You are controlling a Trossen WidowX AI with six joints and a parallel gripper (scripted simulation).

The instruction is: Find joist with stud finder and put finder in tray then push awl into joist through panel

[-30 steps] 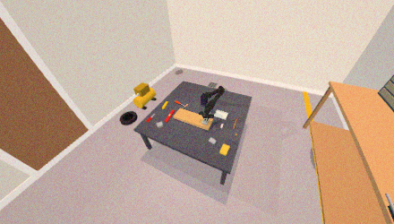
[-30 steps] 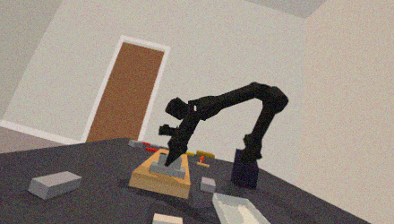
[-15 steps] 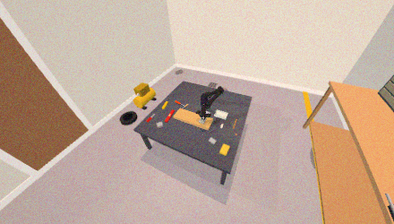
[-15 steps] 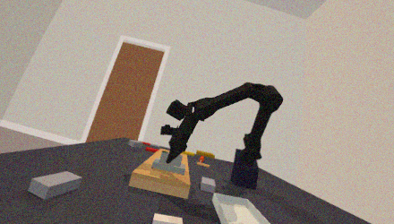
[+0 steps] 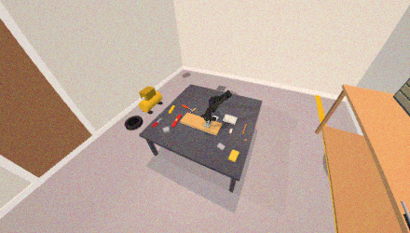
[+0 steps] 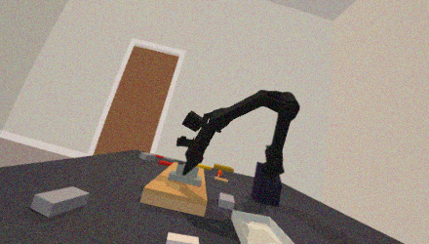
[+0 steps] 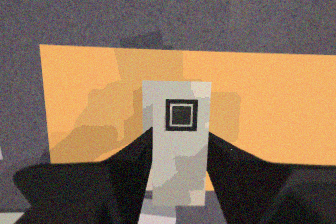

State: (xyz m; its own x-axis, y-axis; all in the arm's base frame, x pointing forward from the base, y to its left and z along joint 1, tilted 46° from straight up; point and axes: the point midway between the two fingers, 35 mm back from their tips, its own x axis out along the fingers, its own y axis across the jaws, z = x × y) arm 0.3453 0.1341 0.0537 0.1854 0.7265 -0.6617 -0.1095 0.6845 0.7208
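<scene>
Right now my gripper tip is 250 mm past the white tray, 190 mm to the right of it and 50 mm above it. Round my gripper tip: grey stud finder: 20 mm above; then square light: 30 mm above, 20 mm ahead; then white block: 290 mm to the left, 70 mm behind, 60 mm below.
</scene>
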